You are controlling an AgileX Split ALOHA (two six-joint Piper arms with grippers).
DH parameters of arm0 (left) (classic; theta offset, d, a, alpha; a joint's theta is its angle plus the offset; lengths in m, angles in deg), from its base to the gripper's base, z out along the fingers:
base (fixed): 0 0 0 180
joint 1: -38.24 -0.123 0 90
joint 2: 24.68 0 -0.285 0
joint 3: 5.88 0 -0.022 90
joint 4: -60.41 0.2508 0 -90
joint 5: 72.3 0 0.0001 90
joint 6: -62.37 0.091 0 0
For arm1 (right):
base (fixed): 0 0 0 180
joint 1: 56.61 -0.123 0 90
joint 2: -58.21 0 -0.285 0
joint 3: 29.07 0 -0.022 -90
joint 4: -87.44 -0.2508 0 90
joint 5: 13.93 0 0.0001 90
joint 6: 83.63 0.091 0 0
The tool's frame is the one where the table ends.
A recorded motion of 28 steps. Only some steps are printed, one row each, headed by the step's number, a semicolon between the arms.
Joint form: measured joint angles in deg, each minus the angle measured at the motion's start. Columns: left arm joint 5, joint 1, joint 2, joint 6, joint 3, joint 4; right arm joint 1, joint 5, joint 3, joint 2, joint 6, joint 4.
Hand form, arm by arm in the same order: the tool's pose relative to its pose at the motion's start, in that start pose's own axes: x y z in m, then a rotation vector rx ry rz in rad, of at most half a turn. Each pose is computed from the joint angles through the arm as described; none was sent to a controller.
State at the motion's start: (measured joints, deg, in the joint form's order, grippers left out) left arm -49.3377 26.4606 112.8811 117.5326 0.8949 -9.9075; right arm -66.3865 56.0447 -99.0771 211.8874 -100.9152 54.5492
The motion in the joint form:
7: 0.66 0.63 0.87 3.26 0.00 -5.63; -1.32 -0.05 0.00 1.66 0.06 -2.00
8: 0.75 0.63 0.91 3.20 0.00 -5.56; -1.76 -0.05 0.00 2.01 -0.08 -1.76
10: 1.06 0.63 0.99 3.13 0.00 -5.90; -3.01 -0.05 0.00 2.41 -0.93 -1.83
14: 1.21 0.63 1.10 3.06 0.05 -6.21; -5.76 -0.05 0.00 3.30 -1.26 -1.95
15: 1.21 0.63 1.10 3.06 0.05 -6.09; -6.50 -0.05 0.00 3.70 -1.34 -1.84
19: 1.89 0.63 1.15 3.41 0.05 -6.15; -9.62 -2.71 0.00 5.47 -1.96 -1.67
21: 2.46 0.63 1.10 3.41 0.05 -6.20; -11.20 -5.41 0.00 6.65 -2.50 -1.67
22: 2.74 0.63 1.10 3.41 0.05 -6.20; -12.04 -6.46 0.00 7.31 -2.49 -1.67
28: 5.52 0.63 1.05 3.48 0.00 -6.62; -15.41 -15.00 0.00 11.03 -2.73 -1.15
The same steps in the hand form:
7: 0.0023 -0.0041 0.0061 0.0313 -0.0077 -0.0301; 0.0051 0.0067 0.0188 -0.0449 0.0237 0.0111
8: 0.0026 -0.0041 0.0063 0.0323 -0.0059 -0.0303; 0.0066 0.0086 0.0234 -0.0455 0.0332 0.0045
10: 0.0029 -0.0044 0.0068 0.0378 -0.0038 -0.0374; 0.0085 0.0177 0.0319 -0.0586 0.0476 -0.0225
14: 0.0036 -0.0043 0.0074 0.0405 -0.0018 -0.0447; 0.0137 0.0377 0.0502 -0.0860 0.0802 -0.0555
15: 0.0037 -0.0042 0.0074 0.0401 -0.0011 -0.0427; 0.0160 0.0423 0.0563 -0.0912 0.0921 -0.0639
19: 0.0043 -0.0050 0.0076 0.0503 0.0052 -0.0378; 0.0229 0.0612 0.0825 -0.1041 0.0973 -0.1003
21: 0.0046 -0.0060 0.0073 0.0593 0.0092 -0.0382; 0.0262 0.0695 0.0980 -0.1054 0.0811 -0.1189
22: 0.0048 -0.0064 0.0073 0.0635 0.0116 -0.0381; 0.0290 0.0740 0.1063 -0.1076 0.0797 -0.1236
28: 0.0062 -0.0106 0.0066 0.1075 0.0319 -0.0422; 0.0406 0.0862 0.1475 -0.0868 0.0200 -0.1420

